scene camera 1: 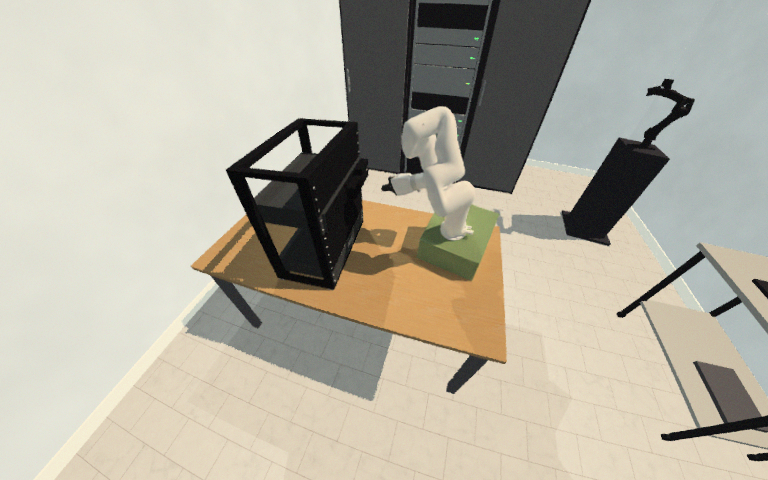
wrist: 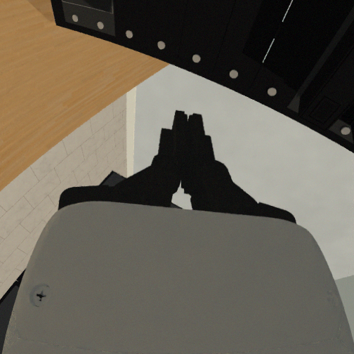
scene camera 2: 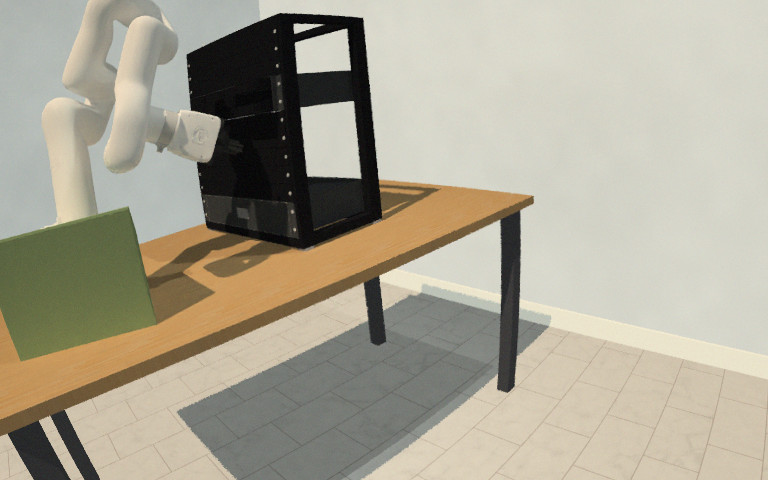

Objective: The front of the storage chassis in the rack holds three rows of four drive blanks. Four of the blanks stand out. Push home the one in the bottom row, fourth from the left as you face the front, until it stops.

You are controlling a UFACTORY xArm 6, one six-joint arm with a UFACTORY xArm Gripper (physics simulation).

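Where they show: gripper, fingertip midpoint: [scene camera 1: 382, 188] [scene camera 2: 240, 149]; arm's base at its link origin: [scene camera 1: 453, 229] [scene camera 2: 81, 235].
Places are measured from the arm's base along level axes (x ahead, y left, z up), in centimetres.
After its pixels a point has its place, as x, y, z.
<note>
The black rack [scene camera 1: 320, 237] @(44.0, 43.7, 17.4) [scene camera 2: 368, 141] @(78.3, -1.5, 5.6) [wrist: 215, 67] stands on the wooden table, its front turned toward the arm. The front is very dark in all views. The storage chassis and its rows of drive blanks cannot be told apart there, nor can the bottom-row fourth blank. Dark parts stick out from the upper front in scene camera 1. My gripper [scene camera 1: 386, 186] @(39.7, -5.3, 10.1) [scene camera 2: 239, 148] @(39.7, -5.3, 10.1) [wrist: 183, 130] is shut and empty, its fingertips together. It points toward the rack and is apart from its front in scene camera 1. In the wrist view, pale wall shows around the fingertips, below the rack's screw-lined edge.
The arm's base stands on a green block [scene camera 1: 447, 257] @(-1.0, 11.5, -8.2) [scene camera 2: 73, 283] @(-4.1, -16.6, -5.2) on the wooden table [scene camera 1: 441, 305] @(-4.4, 32.4, -17.2) [scene camera 2: 339, 271] @(50.1, -23.7, -17.2) [wrist: 50, 90]. A tall dark cabinet [scene camera 1: 373, 84] stands behind. A black pedestal [scene camera 1: 617, 186] carries a small black arm at the right.
</note>
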